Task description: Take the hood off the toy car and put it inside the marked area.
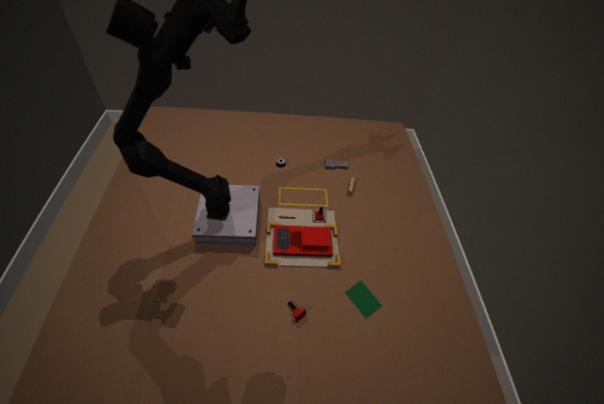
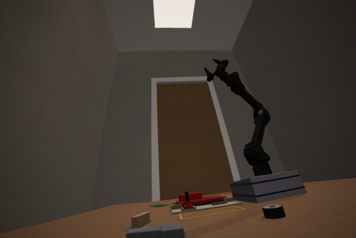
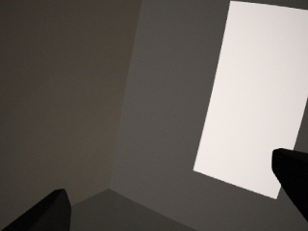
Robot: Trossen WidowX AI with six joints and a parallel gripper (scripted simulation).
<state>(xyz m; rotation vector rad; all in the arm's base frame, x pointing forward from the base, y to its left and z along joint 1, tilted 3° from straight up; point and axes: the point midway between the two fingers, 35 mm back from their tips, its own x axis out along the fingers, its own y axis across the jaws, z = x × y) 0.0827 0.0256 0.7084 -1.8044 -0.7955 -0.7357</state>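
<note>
Right now the red hood is 77 cm below my gripper tip, 24 cm ahead of it and 3 cm to the right of it. From my gripper tip the other things lie so: wooden block (80 cm below, 38 cm ahead, 24 cm to the left); black ring (80 cm below, 33 cm to the left, 9 cm ahead); green card (81 cm below, 41 cm ahead, 21 cm to the right).
</note>
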